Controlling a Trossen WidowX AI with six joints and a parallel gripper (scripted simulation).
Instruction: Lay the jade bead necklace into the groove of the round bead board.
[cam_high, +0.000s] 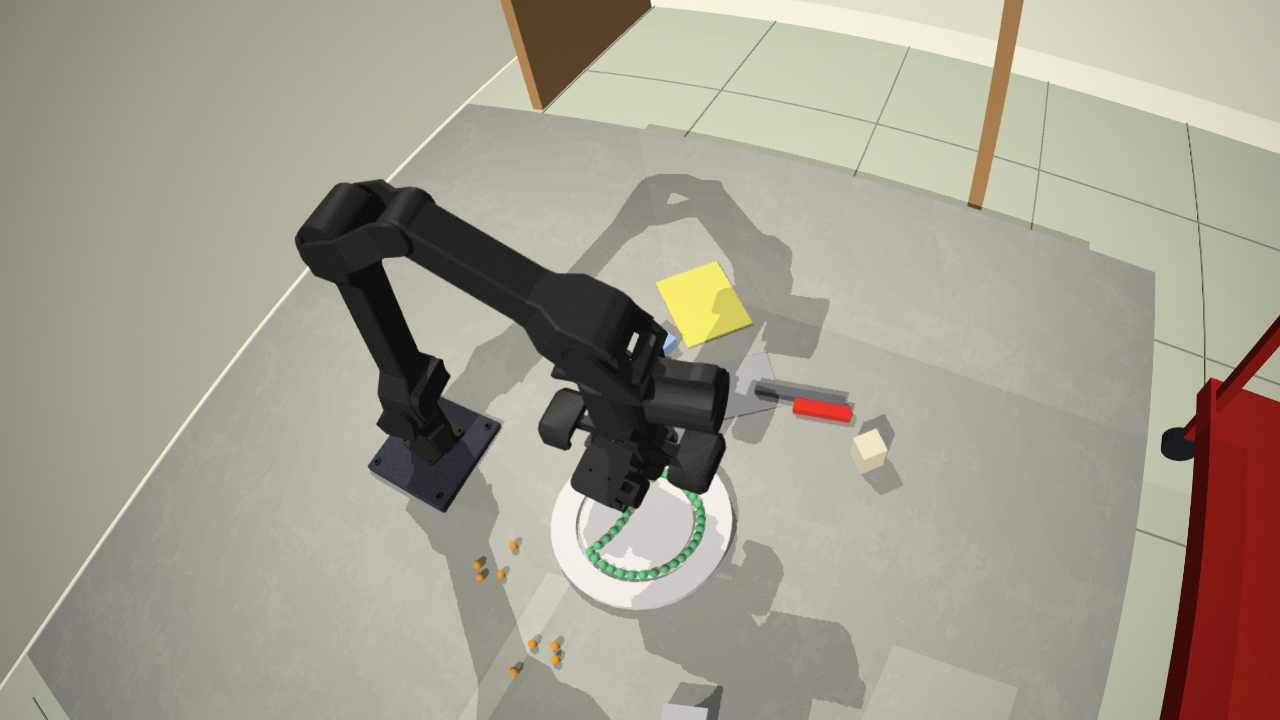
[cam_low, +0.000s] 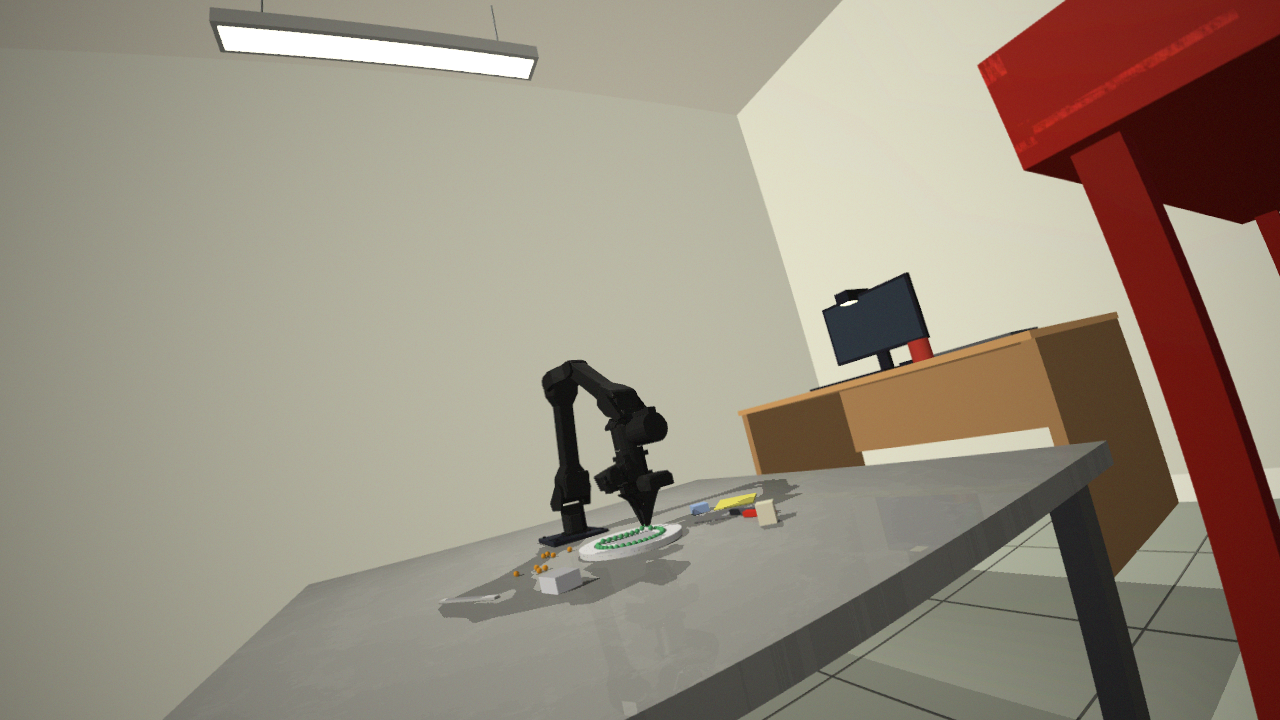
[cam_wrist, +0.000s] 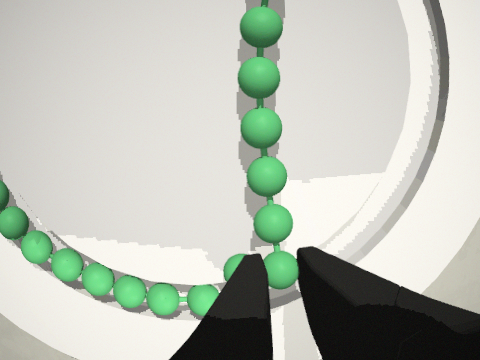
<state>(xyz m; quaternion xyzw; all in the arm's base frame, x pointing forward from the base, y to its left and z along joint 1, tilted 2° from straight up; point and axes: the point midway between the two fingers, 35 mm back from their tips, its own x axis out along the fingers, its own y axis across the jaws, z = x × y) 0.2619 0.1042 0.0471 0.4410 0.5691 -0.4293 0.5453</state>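
The inner disc is 4 cm to the right of my gripper tip, 3 cm ahead of it and 1 cm below it. The rest, counted from my gripper tip: blue cube (16 cm to the left, 10 cm behind, 1 cm below); grey sheet (16 cm to the left, 2 cm below, 1 cm ahead); bead board (4 cm to the right, 3 cm ahead, 2 cm below).
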